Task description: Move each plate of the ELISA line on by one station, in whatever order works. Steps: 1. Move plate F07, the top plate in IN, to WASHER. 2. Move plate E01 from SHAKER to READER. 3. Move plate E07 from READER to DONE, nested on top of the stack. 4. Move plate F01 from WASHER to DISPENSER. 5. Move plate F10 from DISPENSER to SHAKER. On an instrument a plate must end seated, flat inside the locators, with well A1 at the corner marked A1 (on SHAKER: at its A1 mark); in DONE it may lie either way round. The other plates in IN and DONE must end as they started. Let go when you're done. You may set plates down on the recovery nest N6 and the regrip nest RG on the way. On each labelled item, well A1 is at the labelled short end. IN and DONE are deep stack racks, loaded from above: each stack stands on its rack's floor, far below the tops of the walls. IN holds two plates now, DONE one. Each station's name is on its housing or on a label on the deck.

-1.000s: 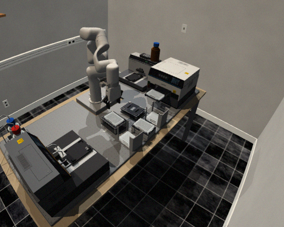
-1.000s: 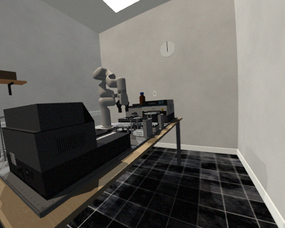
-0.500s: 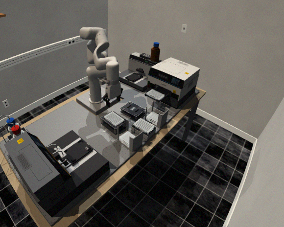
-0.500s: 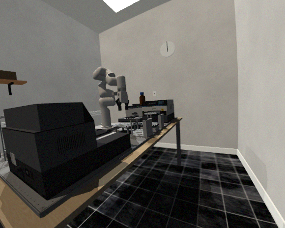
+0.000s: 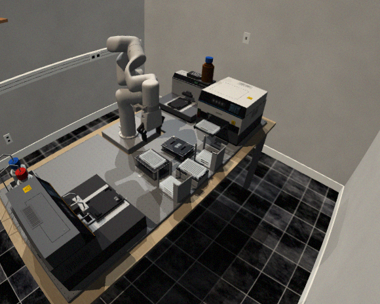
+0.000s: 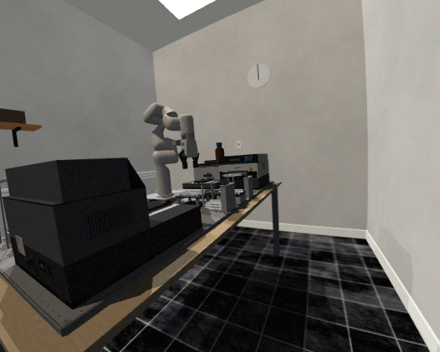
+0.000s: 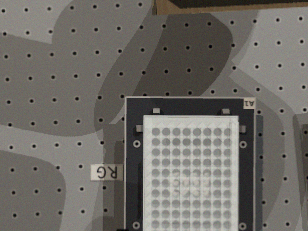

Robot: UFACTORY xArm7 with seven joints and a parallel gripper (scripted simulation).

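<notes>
My gripper is now 170 mm above the regrip nest RG. From my hand the other things lie so: nest N6 (10 mm ahead, 210 mm to the left, 190 mm below); then DONE label (110 mm ahead, 250 mm to the left, 220 mm below); then RG label (10 mm behind, 80 mm to the right, 220 mm below).
</notes>
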